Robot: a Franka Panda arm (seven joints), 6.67 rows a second.
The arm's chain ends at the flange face. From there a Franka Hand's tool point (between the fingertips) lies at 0.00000 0.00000 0.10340 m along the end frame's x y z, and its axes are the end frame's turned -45 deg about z.
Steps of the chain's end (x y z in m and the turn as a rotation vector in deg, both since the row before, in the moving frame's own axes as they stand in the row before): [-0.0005 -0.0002 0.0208 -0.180 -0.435 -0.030]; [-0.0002 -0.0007 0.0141 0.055 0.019 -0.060]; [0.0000 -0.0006 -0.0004 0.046 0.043 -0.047]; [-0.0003 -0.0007 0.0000 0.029 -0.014 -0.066]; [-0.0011 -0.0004 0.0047 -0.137 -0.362 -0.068]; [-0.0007 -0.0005 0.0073 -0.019 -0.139 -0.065]
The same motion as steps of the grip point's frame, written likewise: [-0.0010 -0.0008 0.0208 0.180 -0.435 -0.030]; [0.0004 -0.0007 0.0141 0.025 0.052 -0.060]; [0.0005 -0.0004 -0.0004 0.002 0.063 -0.047]; [0.0003 -0.0008 0.0000 0.030 0.011 -0.066]; [-0.0011 -0.0013 0.0047 0.159 -0.353 -0.068]; [-0.0003 -0.0010 0.0073 0.085 -0.112 -0.065]
